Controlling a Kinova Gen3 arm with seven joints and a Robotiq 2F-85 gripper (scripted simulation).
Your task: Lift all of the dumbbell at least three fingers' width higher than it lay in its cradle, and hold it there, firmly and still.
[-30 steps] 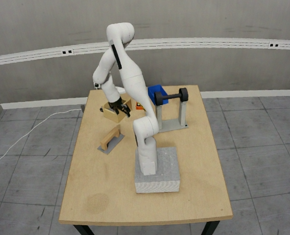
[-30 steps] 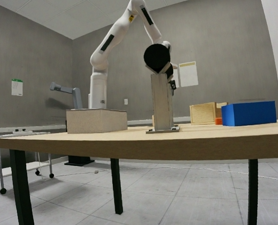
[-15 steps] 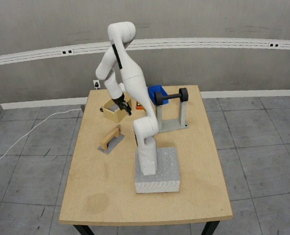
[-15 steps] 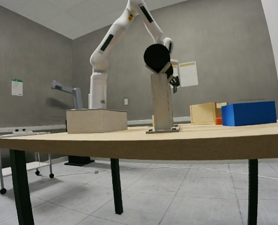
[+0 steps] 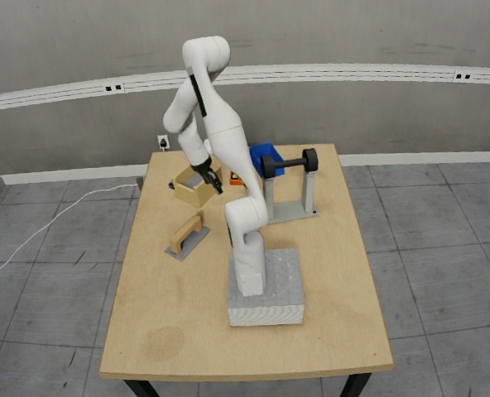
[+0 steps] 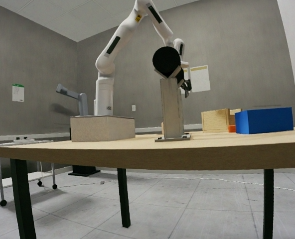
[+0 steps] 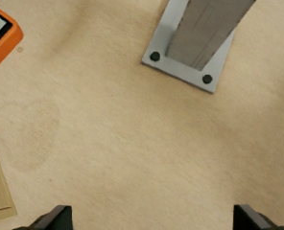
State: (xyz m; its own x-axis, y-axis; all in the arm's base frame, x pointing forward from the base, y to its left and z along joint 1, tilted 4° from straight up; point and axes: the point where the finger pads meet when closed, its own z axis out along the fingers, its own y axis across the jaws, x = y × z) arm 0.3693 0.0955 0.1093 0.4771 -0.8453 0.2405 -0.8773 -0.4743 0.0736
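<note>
Right now my hand is 280 mm to the left of the black dumbbell, 50 mm below it and 30 mm short of it. Also, from my hand: cradle: 280 mm to the right, 90 mm below, 30 mm ahead; wooden box: 210 mm ahead, 150 mm below, 80 mm to the left; blue box: 330 mm ahead, 230 mm to the right, 180 mm below.
</note>
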